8 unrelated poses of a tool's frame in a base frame.
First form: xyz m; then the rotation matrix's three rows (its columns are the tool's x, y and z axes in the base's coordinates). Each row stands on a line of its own.
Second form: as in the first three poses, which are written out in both.
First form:
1:
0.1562 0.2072 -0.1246
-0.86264 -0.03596 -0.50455
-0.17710 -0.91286 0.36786
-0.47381 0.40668 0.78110
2:
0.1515 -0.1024 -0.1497
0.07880 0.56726 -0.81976
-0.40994 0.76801 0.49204
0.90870 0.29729 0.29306
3:
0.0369 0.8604 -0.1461
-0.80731 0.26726 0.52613
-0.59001 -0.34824 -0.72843
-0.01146 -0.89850 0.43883
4:
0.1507 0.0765 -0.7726
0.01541 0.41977 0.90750
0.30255 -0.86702 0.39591
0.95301 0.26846 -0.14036
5:
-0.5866 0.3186 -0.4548
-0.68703 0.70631 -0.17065
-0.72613 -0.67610 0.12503
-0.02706 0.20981 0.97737
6:
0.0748 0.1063 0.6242
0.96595 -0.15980 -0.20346
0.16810 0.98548 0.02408
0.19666 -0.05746 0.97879
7:
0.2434 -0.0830 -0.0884
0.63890 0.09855 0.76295
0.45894 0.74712 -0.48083
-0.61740 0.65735 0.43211
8:
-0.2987 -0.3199 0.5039
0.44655 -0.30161 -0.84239
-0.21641 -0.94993 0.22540
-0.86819 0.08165 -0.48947
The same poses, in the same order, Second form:
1: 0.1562 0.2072 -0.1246 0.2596 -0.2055 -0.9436 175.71
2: 0.1515 -0.1024 -0.1497 -0.0976 -0.8664 -0.4898 85.99
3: 0.0369 0.8604 -0.1461 -0.1657 0.5239 -0.8355 149.13
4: 0.1507 0.0765 -0.7726 -0.7118 -0.2542 -0.6547 174.86
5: -0.5866 0.3186 -0.4548 0.0588 -0.0996 -0.9933 133.86
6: 0.0748 0.1063 0.6242 -0.1557 -0.7640 0.6261 15.18
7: 0.2434 -0.0830 -0.0884 0.6237 0.7563 0.1975 65.85
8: -0.2987 -0.3199 0.5039 -0.8502 0.1526 0.5039 175.15
